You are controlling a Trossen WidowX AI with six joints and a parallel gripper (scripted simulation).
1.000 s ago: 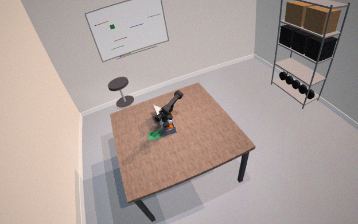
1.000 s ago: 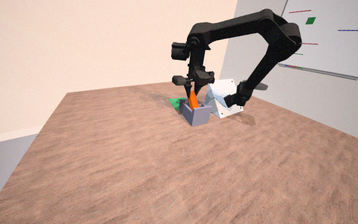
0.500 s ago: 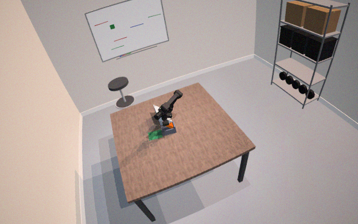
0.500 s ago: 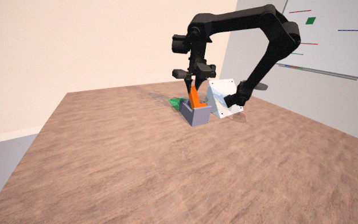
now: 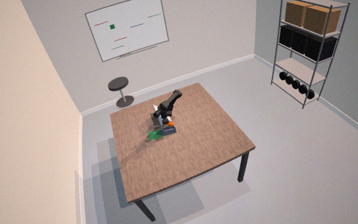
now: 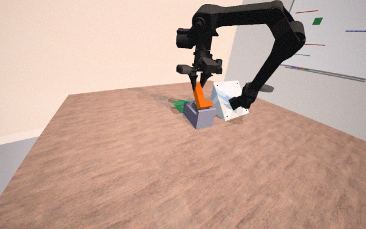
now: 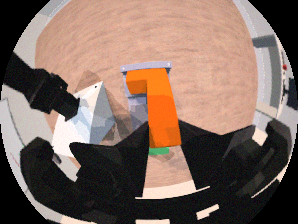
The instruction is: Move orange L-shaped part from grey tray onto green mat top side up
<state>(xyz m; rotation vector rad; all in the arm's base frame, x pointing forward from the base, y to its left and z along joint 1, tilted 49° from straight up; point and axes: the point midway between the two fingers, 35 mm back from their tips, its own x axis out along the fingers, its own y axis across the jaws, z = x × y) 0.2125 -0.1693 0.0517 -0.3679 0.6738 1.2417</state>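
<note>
My gripper tip is 5 cm past the green mat, 14 cm to the left of it and 16 cm above it. Also, from my gripper tip: orange L-shaped part: 1 cm behind, 3 cm to the left, 3 cm below.
</note>
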